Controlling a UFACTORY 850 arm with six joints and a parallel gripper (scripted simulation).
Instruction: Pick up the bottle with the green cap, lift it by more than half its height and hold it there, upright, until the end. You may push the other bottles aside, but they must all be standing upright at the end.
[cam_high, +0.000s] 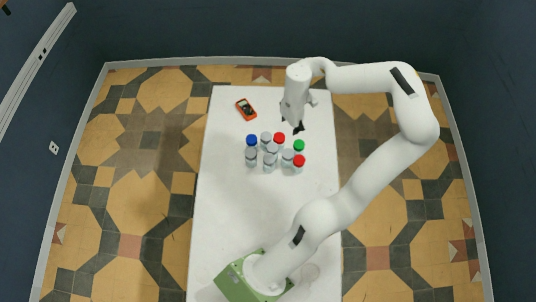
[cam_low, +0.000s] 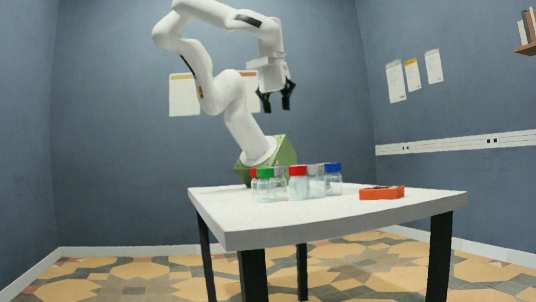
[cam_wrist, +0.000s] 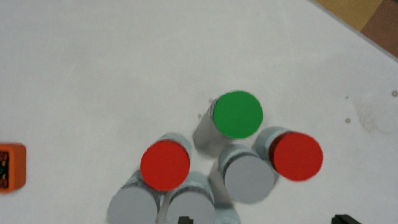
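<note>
The green-capped bottle is 60 mm to the right of my hand and 250 mm below it. Also, from my hand: blue-capped bottle: 90 mm ahead, 140 mm to the left, 250 mm below; orange multimeter: 330 mm ahead, 110 mm to the left, 280 mm below.
</note>
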